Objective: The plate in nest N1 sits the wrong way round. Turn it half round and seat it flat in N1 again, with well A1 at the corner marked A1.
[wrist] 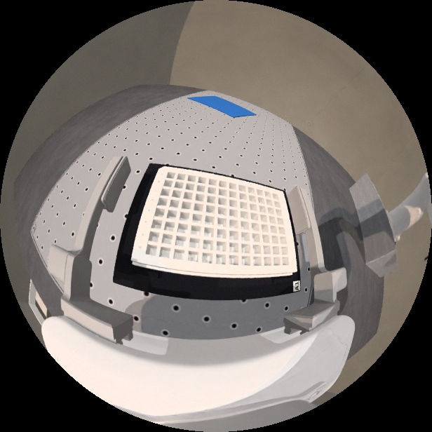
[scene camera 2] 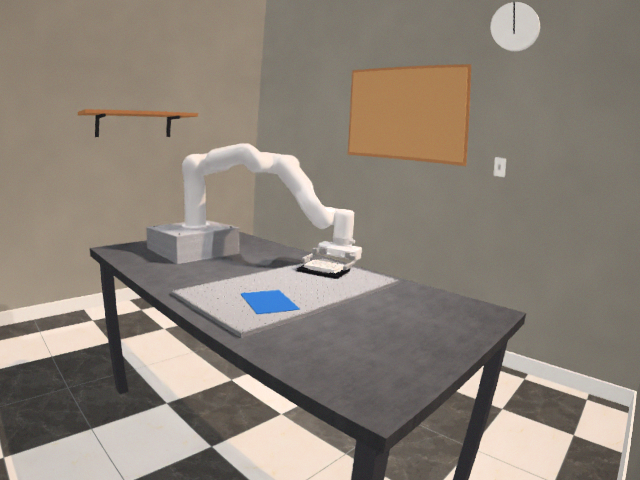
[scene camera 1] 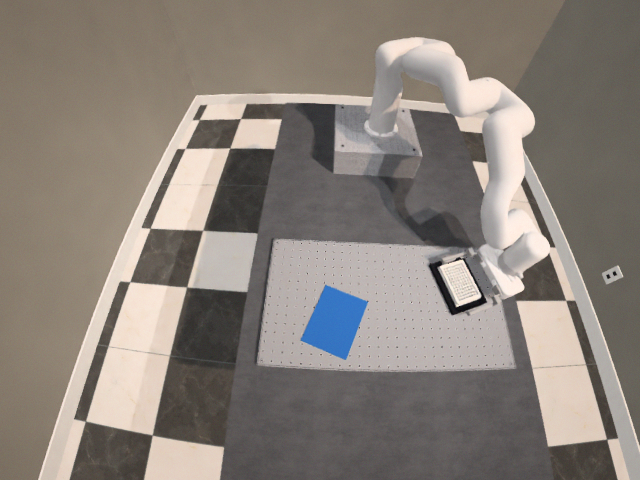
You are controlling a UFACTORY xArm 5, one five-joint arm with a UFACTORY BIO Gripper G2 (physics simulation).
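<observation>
A cream plate (scene camera 1: pixel 459 282) (scene camera 2: pixel 323 266) (wrist: pixel 220 220) with a grid of square wells lies in the black nest (scene camera 1: pixel 453 310) (scene camera 2: pixel 338 274) (wrist: pixel 165 286). The label A1 (wrist: pixel 296 286) is at the nest's near right corner in the wrist view. Which corner of the plate is well A1 cannot be made out. My gripper (scene camera 1: pixel 466 283) (scene camera 2: pixel 327 263) (wrist: pixel 209 192) is open and empty, low over the nest, with one finger beyond each short end of the plate. In the wrist view the right finger appears close to the plate's end and the left finger stands farther off.
The nest stands on a grey perforated board (scene camera 1: pixel 403 341) (scene camera 2: pixel 206 297) (wrist: pixel 170 135). A flat blue rectangle (scene camera 1: pixel 334 322) (scene camera 2: pixel 269 301) (wrist: pixel 222 106) lies on the same board, well away from the nest. The arm's metal base block (scene camera 1: pixel 374 162) (scene camera 2: pixel 193 245) (wrist: pixel 372 225) stands at the table's back.
</observation>
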